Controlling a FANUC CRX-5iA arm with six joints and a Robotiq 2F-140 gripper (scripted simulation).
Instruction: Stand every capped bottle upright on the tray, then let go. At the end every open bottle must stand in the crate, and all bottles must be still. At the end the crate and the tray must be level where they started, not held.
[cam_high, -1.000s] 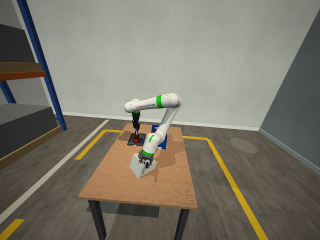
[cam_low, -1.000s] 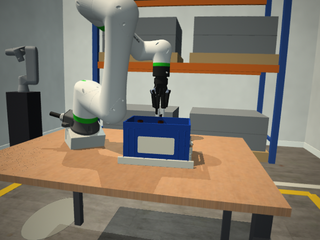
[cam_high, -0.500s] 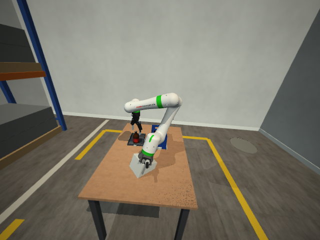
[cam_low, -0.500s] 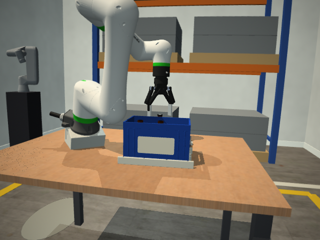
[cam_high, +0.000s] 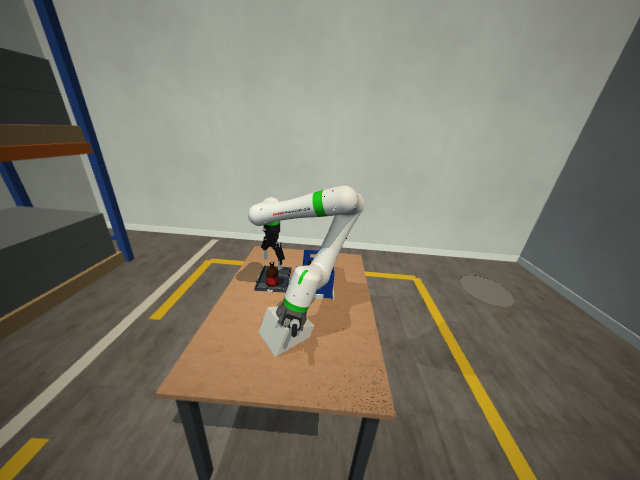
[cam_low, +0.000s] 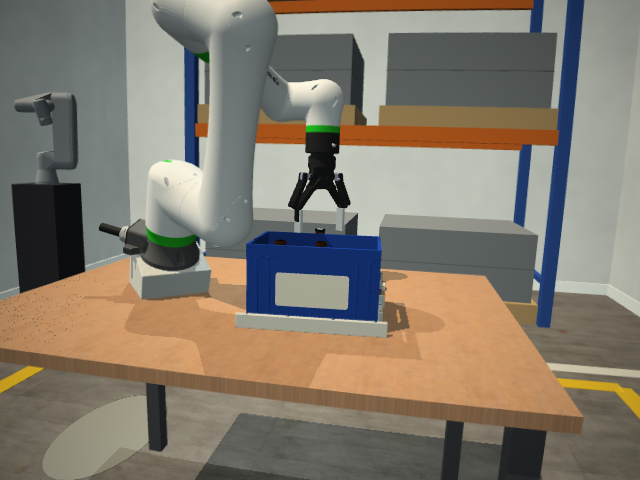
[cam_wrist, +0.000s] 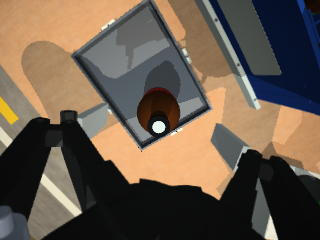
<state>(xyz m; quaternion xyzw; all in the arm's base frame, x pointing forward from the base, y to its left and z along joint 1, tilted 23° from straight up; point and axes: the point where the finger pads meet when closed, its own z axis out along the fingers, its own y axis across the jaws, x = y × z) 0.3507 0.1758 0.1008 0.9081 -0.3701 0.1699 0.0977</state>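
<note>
The brown capped bottle is 80 mm below my hand. From my hand the other things lie so: blue crate (270 mm to the right, 80 mm below, 20 mm ahead); dark tray (150 mm below, 50 mm ahead); open bottle (230 mm to the right, 70 mm below, 20 mm ahead).
</note>
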